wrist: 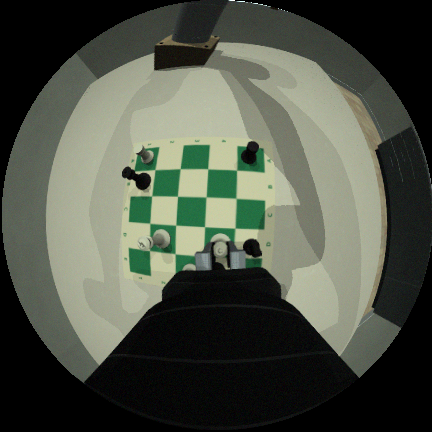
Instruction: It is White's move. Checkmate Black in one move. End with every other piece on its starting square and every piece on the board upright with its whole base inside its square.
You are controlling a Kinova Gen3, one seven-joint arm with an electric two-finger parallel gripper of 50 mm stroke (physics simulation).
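Places are measured from the arm's base along level axes (x ahead, y left, z up), in centimetres.
Pixels of known places: gripper, fingertip midpoint: (220,250); arm's base, link origin: (189,37).
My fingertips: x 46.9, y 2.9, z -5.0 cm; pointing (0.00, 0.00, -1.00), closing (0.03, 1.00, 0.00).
Note:
For each thing: its top centre in the pictures, then the offset to it from my fingertips. Level surfaces: height alone.
- tall white piece, top centre: (138,244) dx -1.7, dy -7.7, dz +4.5 cm
- black rook-like piece, top centre: (252,145) dx -11.8, dy +4.9, dz +1.4 cm
- cream chessboard, top centre: (190,211) dx -4.9, dy -3.4, dz -1.9 cm
- pale table, surface height: dz -2.5 cm
My gripper (220,250) is shut on a white piece (220,248), upright over or on square D4; its height above the board is unclear. A tall white piece (161,238) with a cross-marked top stands on D2. A white piece (146,156) stands on A1, a black piece (143,181) on B1, and a black rook-like piece (249,155) on A5. A black piece (251,247) stands on D5. Part of another white piece (189,268) shows around E3, mostly hidden by the gripper. Something dark shows between the fingers behind the held piece; I cannot tell what it is.
The green and cream chessboard (192,211) lies on the pale table (175,117). A brown block with a dark column (185,54) stands beyond the board at the top. A dark panel (407,225) is at the right edge. My gripper body hides much of row E.

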